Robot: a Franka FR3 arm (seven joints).
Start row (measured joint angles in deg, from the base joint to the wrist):
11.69, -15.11, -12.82, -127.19, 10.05, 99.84, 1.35
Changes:
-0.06, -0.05, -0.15, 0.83, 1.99, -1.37, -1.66
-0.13, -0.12, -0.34, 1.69, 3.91, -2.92, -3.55
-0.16, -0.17, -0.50, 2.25, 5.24, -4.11, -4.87
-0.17, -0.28, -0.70, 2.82, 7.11, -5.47, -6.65
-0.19, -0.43, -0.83, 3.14, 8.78, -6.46, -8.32
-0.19, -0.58, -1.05, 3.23, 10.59, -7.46, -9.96
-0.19, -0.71, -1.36, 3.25, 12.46, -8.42, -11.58
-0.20, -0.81, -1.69, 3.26, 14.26, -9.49, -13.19
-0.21, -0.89, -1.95, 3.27, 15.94, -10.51, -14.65
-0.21, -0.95, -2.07, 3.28, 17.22, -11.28, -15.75
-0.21, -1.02, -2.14, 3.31, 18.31, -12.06, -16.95
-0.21, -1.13, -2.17, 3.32, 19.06, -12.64, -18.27
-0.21, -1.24, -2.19, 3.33, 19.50, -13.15, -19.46
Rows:
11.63, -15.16, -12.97, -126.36, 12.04, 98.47, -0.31
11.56, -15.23, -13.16, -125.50, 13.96, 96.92, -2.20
11.53, -15.28, -13.32, -124.94, 15.29, 95.73, -3.52
11.52, -15.39, -13.52, -124.37, 17.16, 94.37, -5.30
11.50, -15.54, -13.65, -124.05, 18.83, 93.38, -6.97
11.50, -15.69, -13.87, -123.96, 20.64, 92.38, -8.61
11.50, -15.82, -14.18, -123.94, 22.51, 91.42, -10.23
11.49, -15.92, -14.51, -123.93, 24.31, 90.35, -11.84
11.48, -16.00, -14.77, -123.92, 25.99, 89.33, -13.30
11.48, -16.06, -14.89, -123.91, 27.27, 88.56, -14.40
11.48, -16.13, -14.96, -123.88, 28.36, 87.78, -15.60
11.48, -16.24, -14.99, -123.87, 29.11, 87.20, -16.92
11.48, -16.35, -15.01, -123.86, 29.55, 86.69, -18.11

